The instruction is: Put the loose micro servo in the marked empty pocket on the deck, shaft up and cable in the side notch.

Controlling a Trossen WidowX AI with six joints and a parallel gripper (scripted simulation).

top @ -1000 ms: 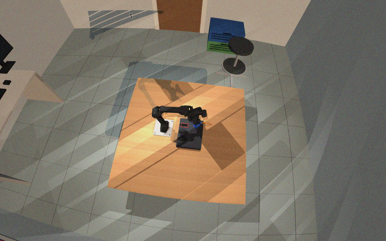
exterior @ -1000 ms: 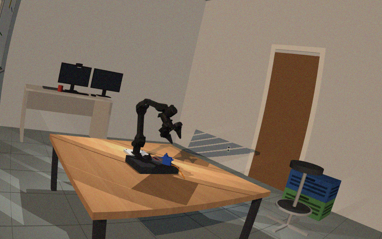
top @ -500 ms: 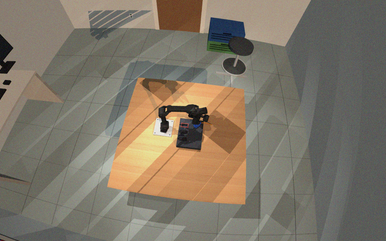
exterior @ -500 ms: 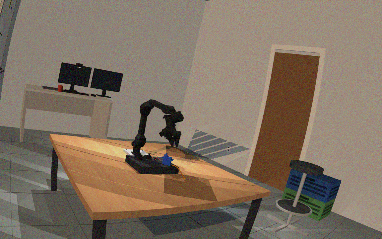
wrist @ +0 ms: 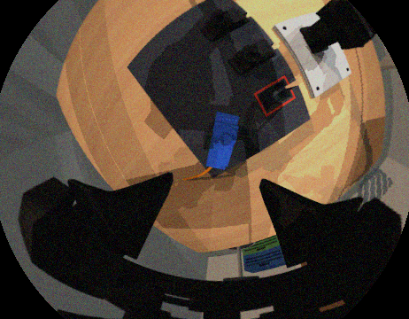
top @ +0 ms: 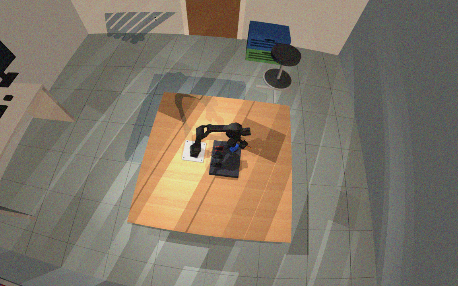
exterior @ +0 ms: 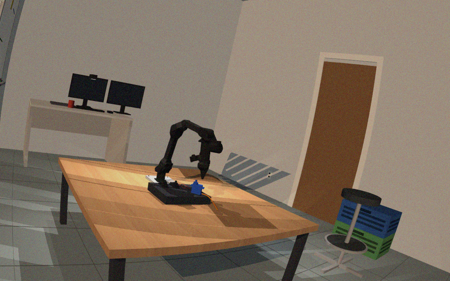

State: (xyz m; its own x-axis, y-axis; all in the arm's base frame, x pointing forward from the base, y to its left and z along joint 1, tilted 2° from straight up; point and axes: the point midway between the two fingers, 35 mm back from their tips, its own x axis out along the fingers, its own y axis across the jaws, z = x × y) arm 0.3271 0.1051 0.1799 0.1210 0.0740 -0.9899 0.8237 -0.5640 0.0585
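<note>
Right now my gripper tip is 20 mm past the dark robot deck, 100 mm to the left of it and 130 mm above it.
</note>
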